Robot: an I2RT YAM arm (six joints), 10 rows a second.
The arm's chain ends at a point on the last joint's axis. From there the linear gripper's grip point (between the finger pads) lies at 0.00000 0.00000 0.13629 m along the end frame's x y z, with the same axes.
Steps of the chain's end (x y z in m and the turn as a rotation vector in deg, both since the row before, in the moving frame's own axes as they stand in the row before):
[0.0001, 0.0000, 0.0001, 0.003, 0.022, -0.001]
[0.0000, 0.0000, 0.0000, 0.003, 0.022, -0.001]
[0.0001, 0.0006, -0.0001, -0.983, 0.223, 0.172]
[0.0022, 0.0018, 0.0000, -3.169, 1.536, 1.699]
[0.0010, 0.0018, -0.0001, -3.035, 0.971, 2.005]
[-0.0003, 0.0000, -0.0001, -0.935, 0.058, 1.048]
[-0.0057, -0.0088, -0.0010, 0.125, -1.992, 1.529]
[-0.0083, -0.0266, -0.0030, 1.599, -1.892, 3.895]
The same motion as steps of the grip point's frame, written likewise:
[0.0002, 0.0000, 0.0001, 0.003, 0.022, -0.001]
[0.0001, 0.0000, 0.0000, 0.003, 0.022, -0.001]
[0.0006, 0.0029, -0.0001, -0.983, 0.223, 0.172]
[0.0057, 0.0094, -0.0003, -3.169, 1.536, 1.699]
[0.0032, 0.0091, -0.0003, -3.035, 0.971, 2.005]
[-0.0002, 0.0022, -0.0001, -0.935, 0.058, 1.048]
[-0.0104, -0.0092, -0.0011, 0.125, -1.992, 1.529]
[-0.0127, -0.0306, -0.0031, 1.599, -1.892, 3.895]

